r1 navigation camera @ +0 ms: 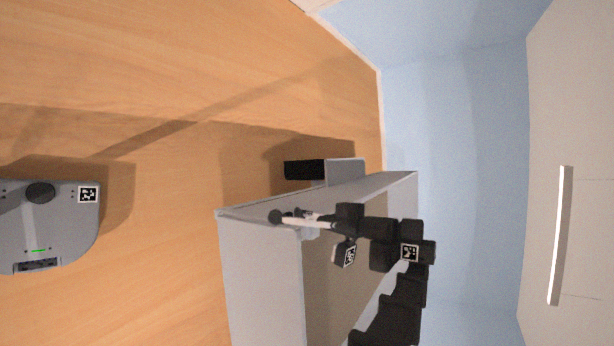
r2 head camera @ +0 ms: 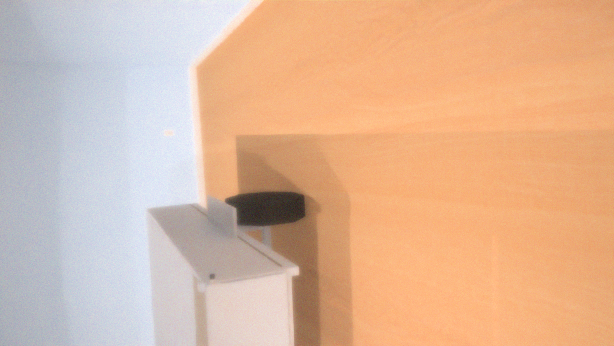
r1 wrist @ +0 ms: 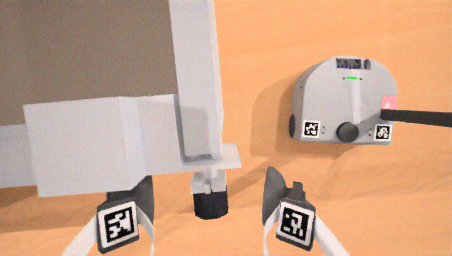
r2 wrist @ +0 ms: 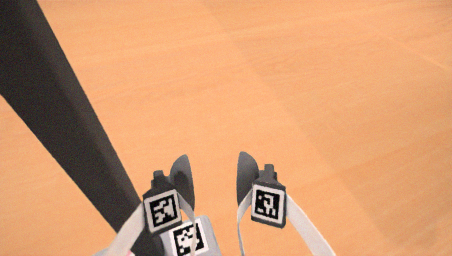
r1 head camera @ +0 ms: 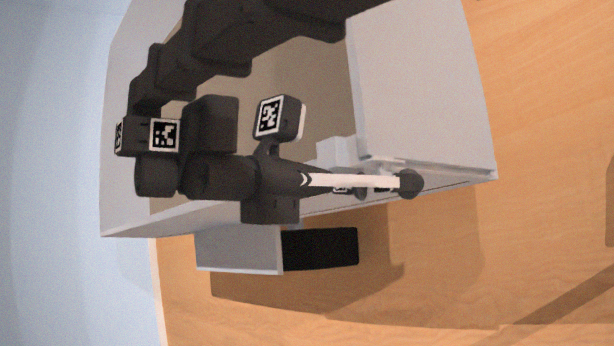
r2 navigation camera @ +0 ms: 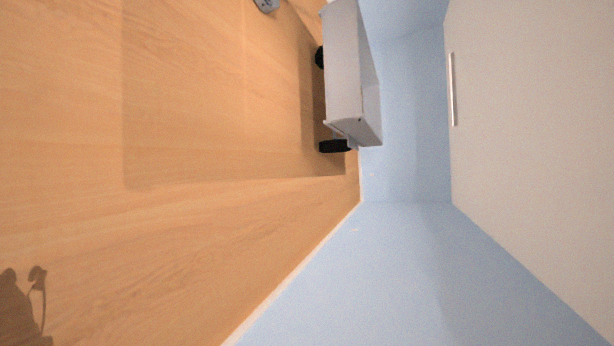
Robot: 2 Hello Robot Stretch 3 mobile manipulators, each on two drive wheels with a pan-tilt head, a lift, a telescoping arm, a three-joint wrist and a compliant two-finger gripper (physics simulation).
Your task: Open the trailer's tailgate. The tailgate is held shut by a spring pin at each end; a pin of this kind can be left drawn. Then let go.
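The grey trailer's tailgate (r1 head camera: 420, 85) (r1 wrist: 197, 50) (r2 head camera: 247, 315) (r2 navigation camera: 342, 65) stands upright along its long side. The spring pin with a black knob (r1 wrist: 211, 202) sticks out at one end of the tailgate. r1's gripper (r1 head camera: 385, 185) (r1 navigation camera: 288, 215) (r1 wrist: 210, 197) is open. Its fingertips stand on either side of this knob, with gaps to it in the r1 wrist view; in the r1 head view the near finger partly covers the knob. At the other end, a small dark dot (r2 head camera: 212, 276) (r2 navigation camera: 359, 119) shows where the second pin is. r2's gripper (r2 wrist: 214, 182) is open over the floor, away from the trailer.
A black wheel (r1 head camera: 320, 247) (r1 navigation camera: 304, 169) (r2 head camera: 265, 207) (r2 navigation camera: 334, 146) sits under each end, beside a grey fender (r1 head camera: 240, 247). r1's base (r1 navigation camera: 45, 225) (r1 wrist: 347, 102) stands on the floor beside the tailgate. A blue wall (r1 navigation camera: 430, 125) (r2 head camera: 100, 150) rises behind the trailer. r2's dark mast (r2 wrist: 60, 110) shows in its wrist view.
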